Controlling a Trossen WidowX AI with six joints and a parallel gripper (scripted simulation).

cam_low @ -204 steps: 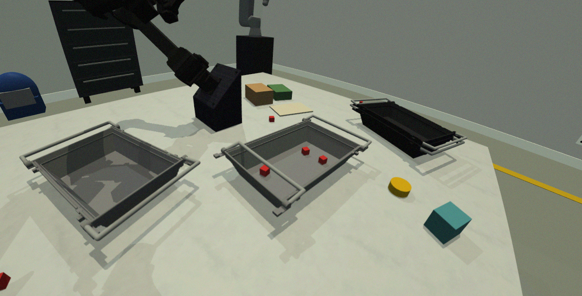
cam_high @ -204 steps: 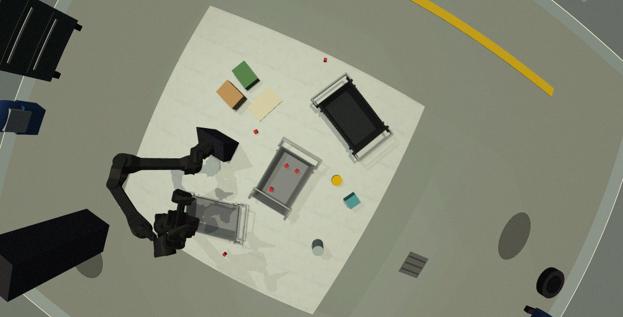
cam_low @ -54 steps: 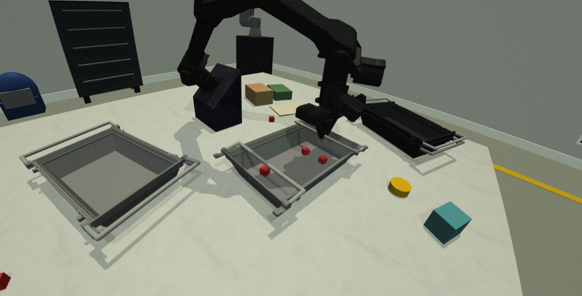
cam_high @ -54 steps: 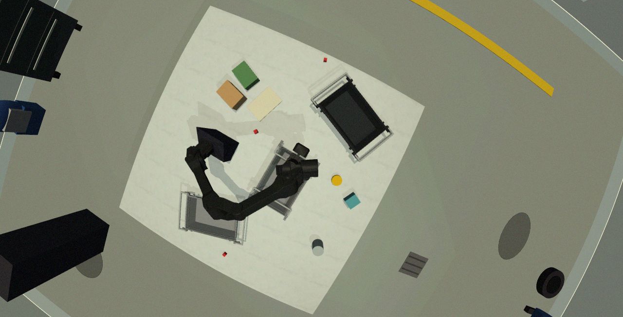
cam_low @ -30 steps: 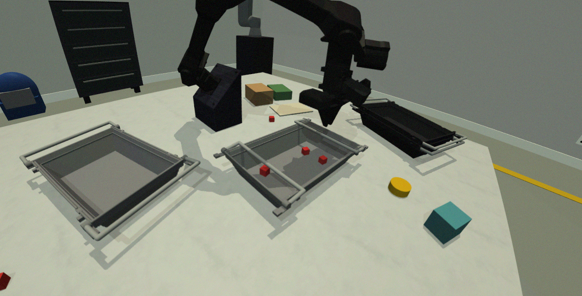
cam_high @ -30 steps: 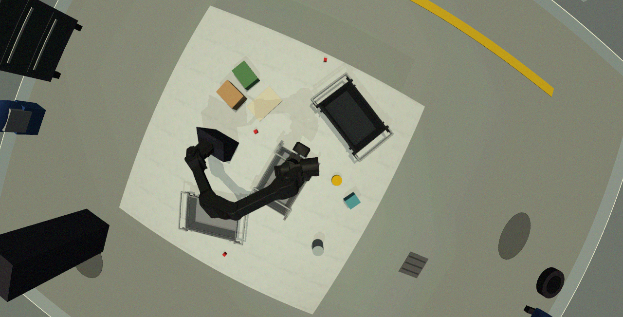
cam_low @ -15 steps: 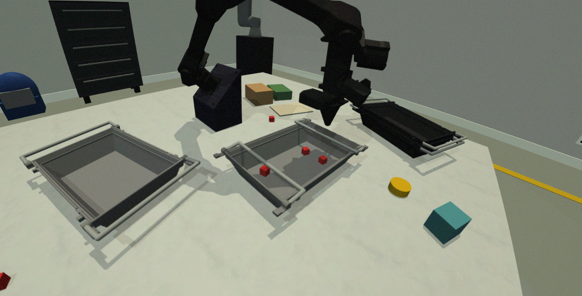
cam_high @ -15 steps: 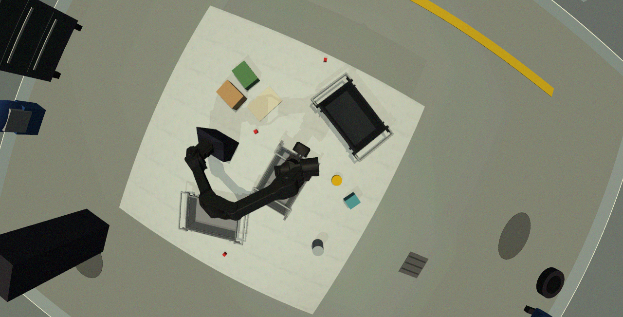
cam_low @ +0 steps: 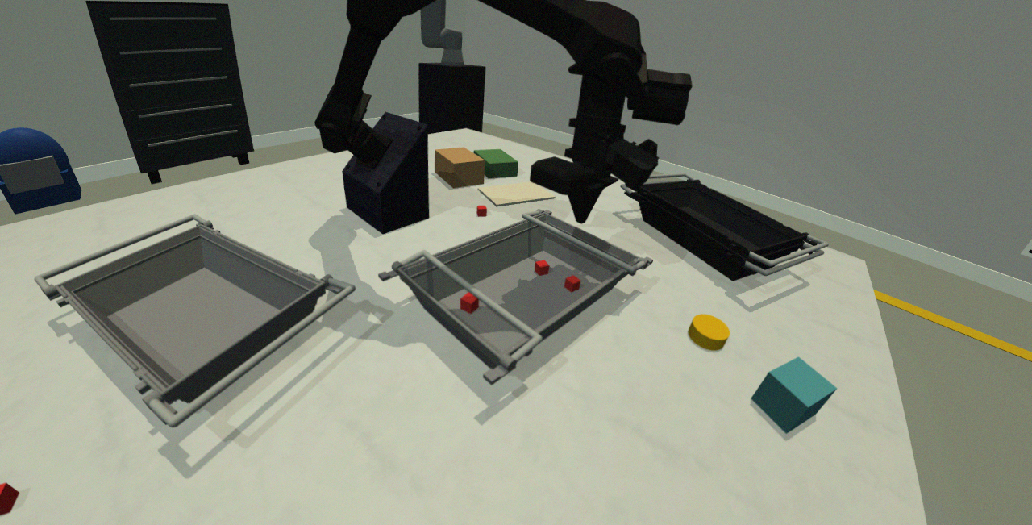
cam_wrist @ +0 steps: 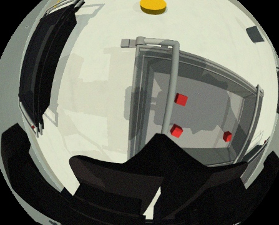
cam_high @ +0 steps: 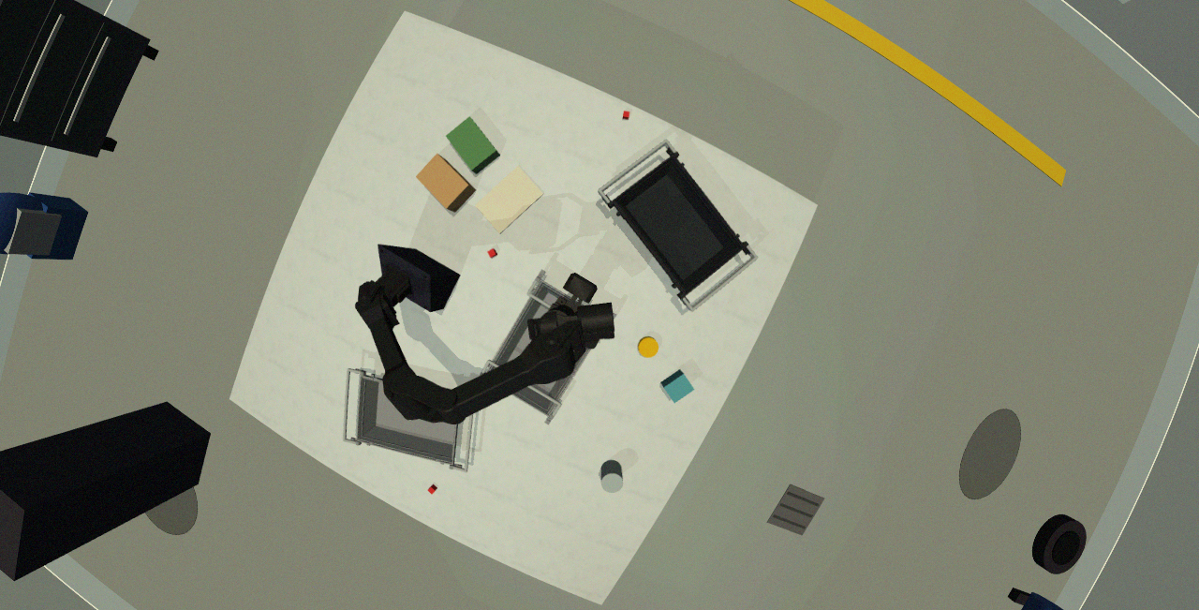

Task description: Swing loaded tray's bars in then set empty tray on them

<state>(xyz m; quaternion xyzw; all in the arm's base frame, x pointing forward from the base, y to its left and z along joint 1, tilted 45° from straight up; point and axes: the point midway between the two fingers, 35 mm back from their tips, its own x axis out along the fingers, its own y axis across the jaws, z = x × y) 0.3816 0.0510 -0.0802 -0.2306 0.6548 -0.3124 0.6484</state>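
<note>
Right now my gripper tip is 26 cm past the grey tray, 44 cm to the left of it and 4 cm above it. The rest, counted from my gripper tip: cream block 26 cm behind, 19 cm to the left, 9 cm below; then red block 5 cm behind, 17 cm to the right, 8 cm below; then yellow disc 22 cm ahead, 8 cm below.
</note>
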